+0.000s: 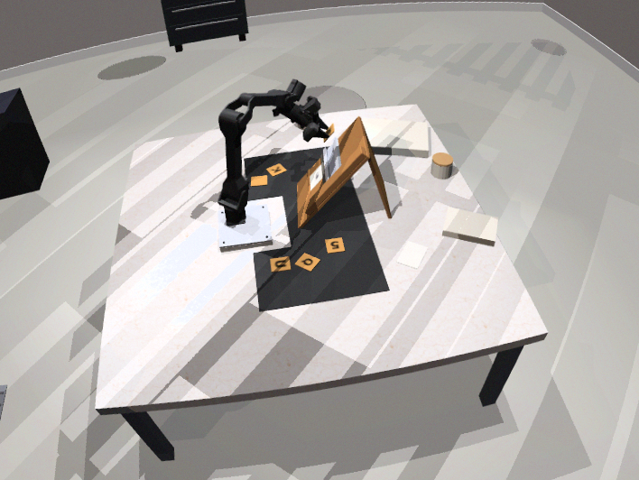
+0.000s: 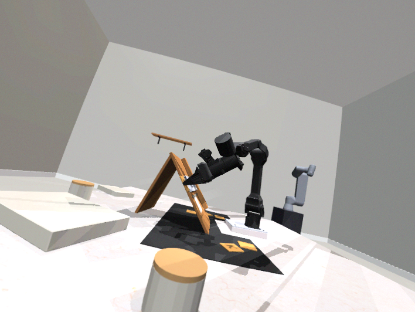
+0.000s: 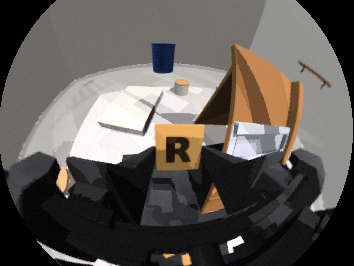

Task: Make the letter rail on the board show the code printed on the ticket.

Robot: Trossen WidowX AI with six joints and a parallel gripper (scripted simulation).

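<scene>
Now: the white ticket 80 mm behind my gripper tip, 150 mm to the right of it and 70 mm below it. Round my gripper tip: orange letter tile right at my gripper tip; black mat 170 mm behind, 230 mm to the right, 160 mm below; white card 150 mm ahead, 500 mm to the right, 160 mm below.
</scene>
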